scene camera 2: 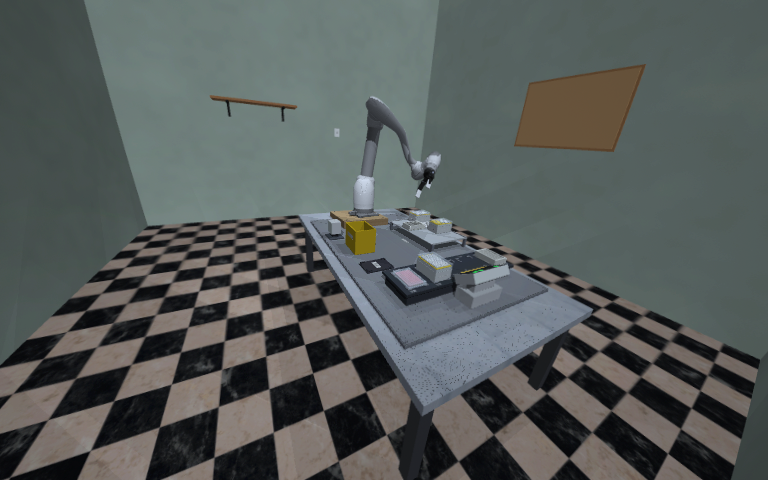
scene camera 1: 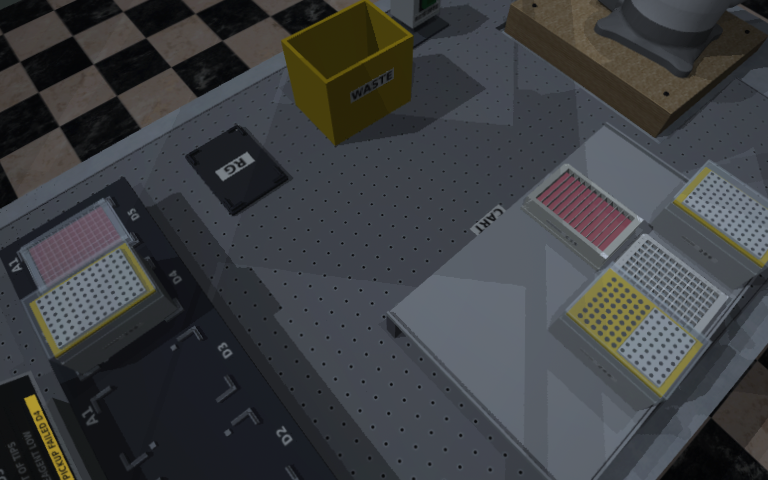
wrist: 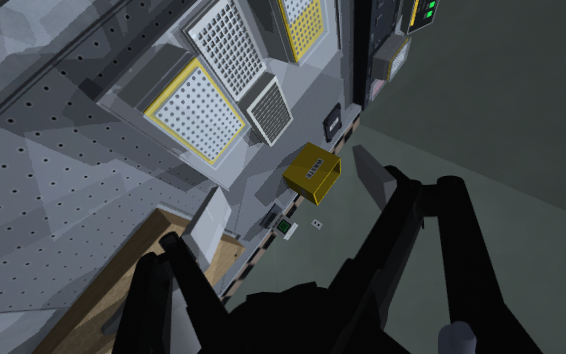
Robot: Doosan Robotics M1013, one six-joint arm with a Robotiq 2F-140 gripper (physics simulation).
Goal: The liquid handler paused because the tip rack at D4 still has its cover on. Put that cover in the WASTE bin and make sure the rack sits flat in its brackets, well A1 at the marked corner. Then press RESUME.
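Places are measured from the arm's base along level axes (x ahead, y right, z down), in metres.
Pixels of known places: gripper, fingertip midpoint: [scene camera 2: 422, 192] [wrist: 287, 181]; arm's base, link origin: [scene camera 2: 363, 214] [scene camera 1: 657, 32].
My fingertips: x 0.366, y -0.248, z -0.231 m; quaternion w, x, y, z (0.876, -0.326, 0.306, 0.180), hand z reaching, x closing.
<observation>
Ahead of a thing's pixels: the offset from my fingertips to its top centre. "spot": to the spot under its first point.
The tip rack at D4 @(dx +0.597, dy +0.501, dz +0.137 m) [scene camera 1: 93, 300] [scene camera 2: 434, 264] [wrist: 398, 60] has a white, dotted top with a yellow border. Its clear cover @(spot: dx +0.528, dy +0.525, dz +0.199 m) [scene camera 1: 148, 264] shows as a faint transparent edge around the top. I cannot tell whether the rack sits flat in its brackets. The yellow WASTE bin @(dx +0.107, dy +0.568, dz +0.133 m) [scene camera 1: 311, 93] [scene camera 2: 360, 237] [wrist: 302, 162] stands upright with its top open. The handler's screen @(spot: dx +0.724, dy +0.420, dz +0.154 m) [scene camera 1: 33, 435] [scene camera 2: 481, 276] [wrist: 424, 14] shows "PICKUP FAILED D4" in scene camera 1; RESUME cannot be made out. My gripper [scene camera 2: 423, 189] [wrist: 287, 181] is open and empty, high above the table's cart side, away from D4.
A raised CART shelf [scene camera 1: 470, 322] holds several racks and a pink-channelled reservoir @(dx +0.103, dy +0.150, dz +0.176 m) [scene camera 1: 586, 209]. A black RG holder @(dx +0.334, dy +0.610, dz +0.254 m) [scene camera 1: 237, 166] lies between the bin and deck. A pink plate @(dx +0.579, dy +0.624, dz +0.193 m) [scene camera 1: 76, 240] sits at D5 beside the D4 rack. Metal brackets stand at D3. The arm's wooden base [scene camera 1: 572, 62] is behind.
</observation>
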